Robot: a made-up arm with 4 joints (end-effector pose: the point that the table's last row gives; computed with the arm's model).
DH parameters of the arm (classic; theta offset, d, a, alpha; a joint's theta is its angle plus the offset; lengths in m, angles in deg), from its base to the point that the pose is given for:
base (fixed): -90 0.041 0 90
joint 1: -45 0 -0.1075 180
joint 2: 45 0.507 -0.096 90
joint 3: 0 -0.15 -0.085 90
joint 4: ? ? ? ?
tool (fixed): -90 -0.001 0 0
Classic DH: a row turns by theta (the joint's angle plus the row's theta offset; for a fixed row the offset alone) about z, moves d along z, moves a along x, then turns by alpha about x.
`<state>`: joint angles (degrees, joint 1 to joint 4).
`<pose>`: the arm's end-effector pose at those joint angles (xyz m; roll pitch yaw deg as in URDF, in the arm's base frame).
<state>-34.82 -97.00 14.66 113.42</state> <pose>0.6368 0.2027 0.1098 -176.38 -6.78 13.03</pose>
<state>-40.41 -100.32 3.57 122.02</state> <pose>0.6435 0.1709 0.1170 178.02 -1.79 3.09</pose>
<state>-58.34 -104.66 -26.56 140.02</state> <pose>0.6467 0.0859 0.1264 170.48 17.99 -19.88</pose>
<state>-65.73 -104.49 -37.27 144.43</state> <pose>0.6417 0.0578 0.1224 170.32 28.18 -25.47</pose>
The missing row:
joint 4: -90 -0.138 0.077 90
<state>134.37 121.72 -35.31 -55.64</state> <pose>0.7052 0.2208 0.0246 40.26 34.33 -8.82</pose>
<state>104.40 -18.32 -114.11 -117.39</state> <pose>0.5910 -0.0858 -0.0985 42.10 -29.56 -118.01</pose>
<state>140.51 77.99 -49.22 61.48</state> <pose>0.6099 0.0777 -0.2298 -132.72 20.45 -45.81</pose>
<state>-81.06 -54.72 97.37 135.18</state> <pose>0.4581 -0.0800 0.3750 -30.65 -62.72 -106.25</pose>
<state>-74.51 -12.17 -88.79 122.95</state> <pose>0.5308 0.0336 0.2103 -33.58 27.65 88.63</pose>
